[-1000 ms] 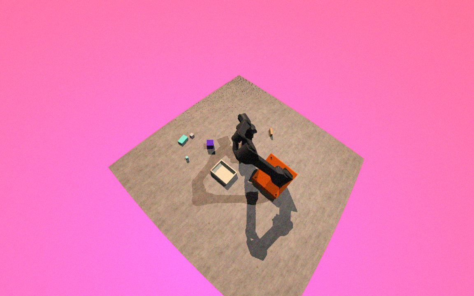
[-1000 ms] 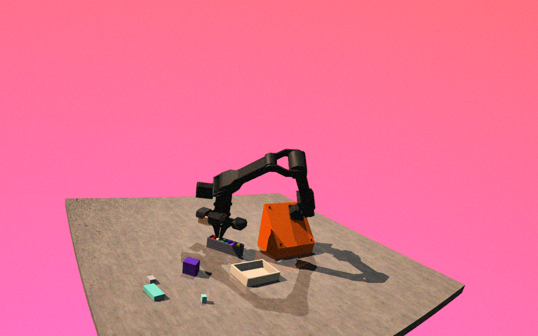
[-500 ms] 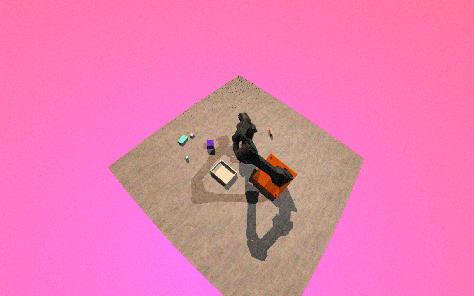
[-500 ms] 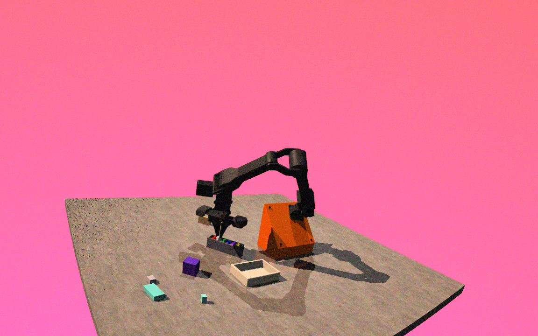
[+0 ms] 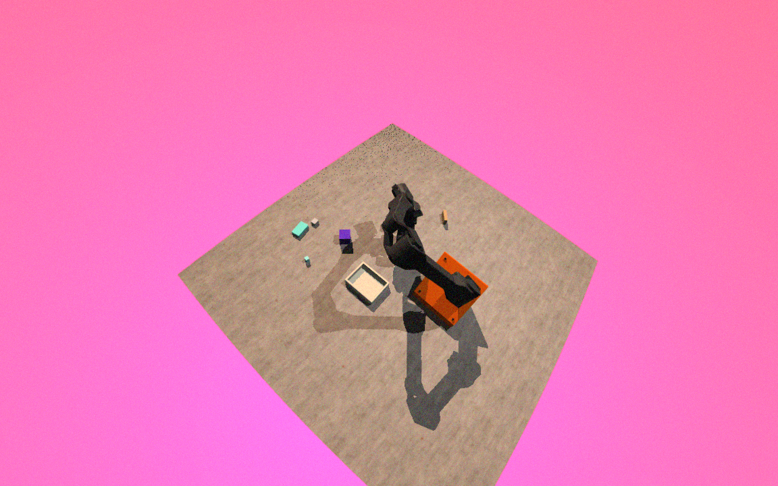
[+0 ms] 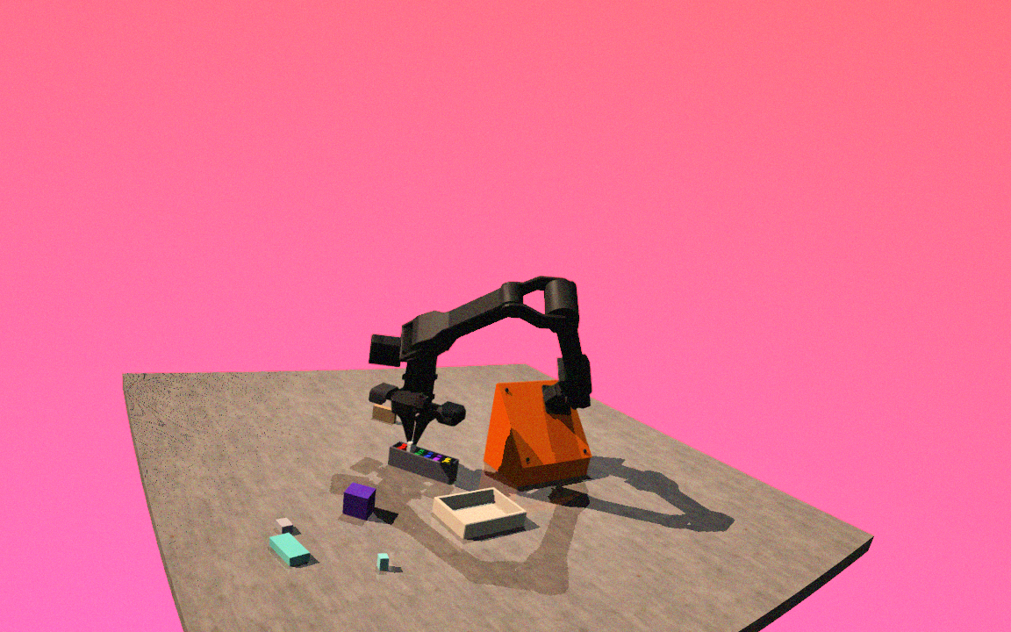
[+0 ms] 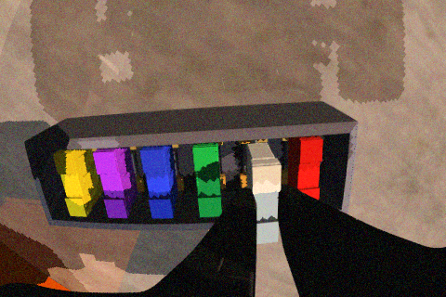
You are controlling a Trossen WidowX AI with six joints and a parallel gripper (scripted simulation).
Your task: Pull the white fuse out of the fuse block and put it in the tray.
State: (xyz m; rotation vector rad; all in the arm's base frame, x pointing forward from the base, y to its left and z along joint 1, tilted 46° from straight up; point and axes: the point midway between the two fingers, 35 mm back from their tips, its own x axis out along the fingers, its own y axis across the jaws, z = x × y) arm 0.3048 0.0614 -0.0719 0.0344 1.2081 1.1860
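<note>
Right now the red fuse is 30 mm below my gripper tip, 10 mm to the right of it and 10 mm ahead of it. The rest, counted from my gripper tip: purple cube: 170 mm to the left, 160 mm ahead, 30 mm below; then beige tray: 220 mm to the left, 50 mm below, 50 mm behind; then white fuse: 10 mm below.
</note>
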